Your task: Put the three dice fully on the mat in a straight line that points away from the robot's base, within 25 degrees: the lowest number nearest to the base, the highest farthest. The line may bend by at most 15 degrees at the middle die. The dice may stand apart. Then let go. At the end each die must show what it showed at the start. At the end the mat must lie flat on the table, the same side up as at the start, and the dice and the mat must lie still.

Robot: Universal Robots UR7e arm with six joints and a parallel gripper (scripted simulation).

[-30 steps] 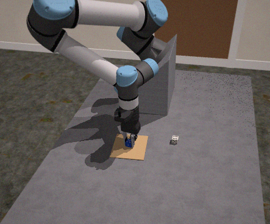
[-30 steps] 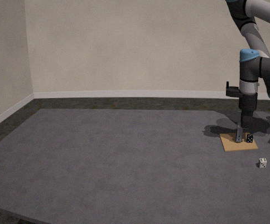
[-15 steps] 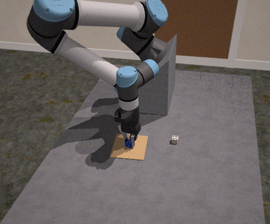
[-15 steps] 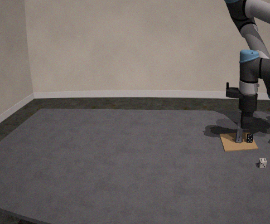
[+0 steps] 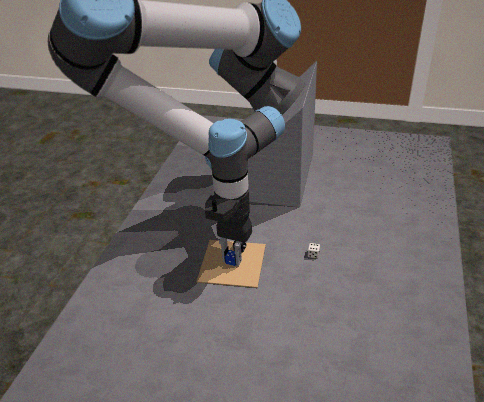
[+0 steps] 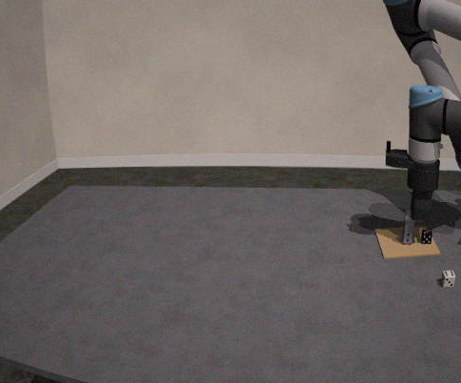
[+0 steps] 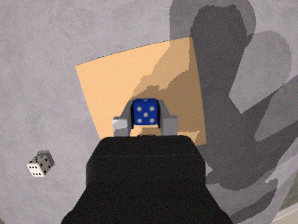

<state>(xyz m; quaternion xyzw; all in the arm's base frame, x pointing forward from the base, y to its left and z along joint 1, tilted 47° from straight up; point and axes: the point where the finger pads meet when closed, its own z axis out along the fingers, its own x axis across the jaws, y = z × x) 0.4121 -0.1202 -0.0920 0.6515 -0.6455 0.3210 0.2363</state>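
The blue die is 10 mm below my hand. From my hand the other things lie so: white die 180 mm to the left, 80 mm behind, 10 mm below; tan mat 20 mm below; black die 50 mm behind, 10 mm below.
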